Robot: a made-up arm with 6 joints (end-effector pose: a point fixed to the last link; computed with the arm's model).
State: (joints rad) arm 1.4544 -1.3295 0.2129 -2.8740 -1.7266 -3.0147
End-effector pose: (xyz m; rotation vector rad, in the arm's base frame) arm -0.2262 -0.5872 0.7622 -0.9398 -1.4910 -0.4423
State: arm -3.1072 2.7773 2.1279 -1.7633 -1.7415 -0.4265
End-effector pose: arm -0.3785 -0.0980 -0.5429 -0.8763 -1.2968 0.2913
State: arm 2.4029 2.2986 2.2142 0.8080 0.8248 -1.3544
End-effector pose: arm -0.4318 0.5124 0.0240 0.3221 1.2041 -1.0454
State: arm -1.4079 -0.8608 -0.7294 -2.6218 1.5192 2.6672
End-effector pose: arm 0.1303 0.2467 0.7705 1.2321 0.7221 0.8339
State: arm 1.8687 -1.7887 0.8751 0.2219 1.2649 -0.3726
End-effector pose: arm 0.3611 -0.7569 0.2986 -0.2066 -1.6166 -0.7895
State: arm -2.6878 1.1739 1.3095 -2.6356 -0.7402 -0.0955
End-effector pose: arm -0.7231 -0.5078 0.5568 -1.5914 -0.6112 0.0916
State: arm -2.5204 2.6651 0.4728 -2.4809 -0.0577 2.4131
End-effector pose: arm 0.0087 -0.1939 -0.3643 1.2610 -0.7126 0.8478
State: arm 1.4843 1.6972 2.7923 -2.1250 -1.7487 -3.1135
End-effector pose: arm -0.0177 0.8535 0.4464 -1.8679 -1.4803 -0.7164
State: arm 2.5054 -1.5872 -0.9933 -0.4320 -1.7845 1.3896
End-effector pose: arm 0.3735 -0.1973 0.4444 1.2506 0.5225 0.5831
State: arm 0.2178 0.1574 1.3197 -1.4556 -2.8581 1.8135
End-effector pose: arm 0.3065 0.0759 1.1964 1.3272 0.0167 0.0923
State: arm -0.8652 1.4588 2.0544 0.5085 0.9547 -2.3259
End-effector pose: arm 0.4175 -0.7155 0.6053 -1.7777 -0.8562 1.6590
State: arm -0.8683 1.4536 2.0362 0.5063 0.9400 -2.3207
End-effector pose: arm 0.4164 -0.7179 0.6066 -1.7540 -0.8531 1.6443
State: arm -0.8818 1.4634 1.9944 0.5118 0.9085 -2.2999
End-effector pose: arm 0.4125 -0.7287 0.5934 -1.6812 -0.8211 1.6082
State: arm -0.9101 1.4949 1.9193 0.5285 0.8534 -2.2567
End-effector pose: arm 0.4032 -0.7505 0.5587 -1.5385 -0.7458 1.5434
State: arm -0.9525 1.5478 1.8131 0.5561 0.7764 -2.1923
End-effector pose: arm 0.3862 -0.7803 0.5016 -1.3285 -0.6285 1.4553
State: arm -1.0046 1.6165 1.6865 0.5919 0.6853 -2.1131
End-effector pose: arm 0.3603 -0.8114 0.4262 -1.0703 -0.4838 1.3583
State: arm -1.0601 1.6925 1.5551 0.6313 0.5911 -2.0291
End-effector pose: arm 0.3271 -0.8364 0.3411 -0.7928 -0.3357 1.2686
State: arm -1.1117 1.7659 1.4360 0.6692 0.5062 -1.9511
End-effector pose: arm 0.2918 -0.8506 0.2577 -0.5318 -0.2077 1.1990
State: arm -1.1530 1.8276 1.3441 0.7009 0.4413 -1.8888
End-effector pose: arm 0.2608 -0.8546 0.1880 -0.3221 -0.1142 1.1546
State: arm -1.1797 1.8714 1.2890 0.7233 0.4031 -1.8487
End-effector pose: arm 0.2397 -0.8527 0.1403 -0.1883 -0.0586 1.1335
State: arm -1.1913 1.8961 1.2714 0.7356 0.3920 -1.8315
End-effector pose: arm 0.2300 -0.8498 0.1165 -0.1347 -0.0356 1.1300
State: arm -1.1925 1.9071 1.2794 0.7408 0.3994 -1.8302
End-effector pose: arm 0.2287 -0.8478 0.1095 -0.1371 -0.0329 1.1364
